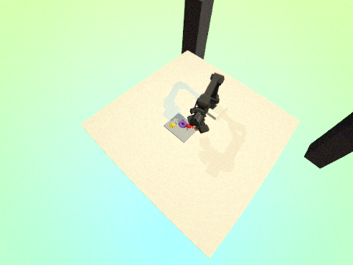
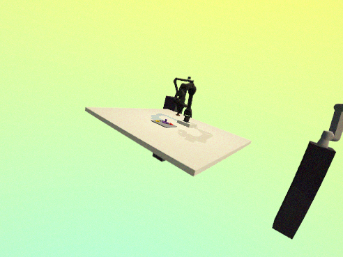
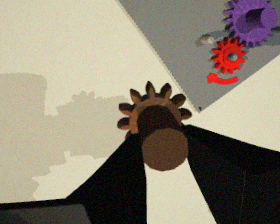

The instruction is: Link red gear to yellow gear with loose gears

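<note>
Right now my gripper tip is 19 cm to the left of the yellow gear, 14 cm above it and 4 cm short of it. From my gripper tip the other things lie so: red gear 14 cm below, 9 cm to the right, 4 cm behind; purple gear 14 cm to the right, 14 cm below, 2 cm behind; brown gear 1 cm below.
</note>
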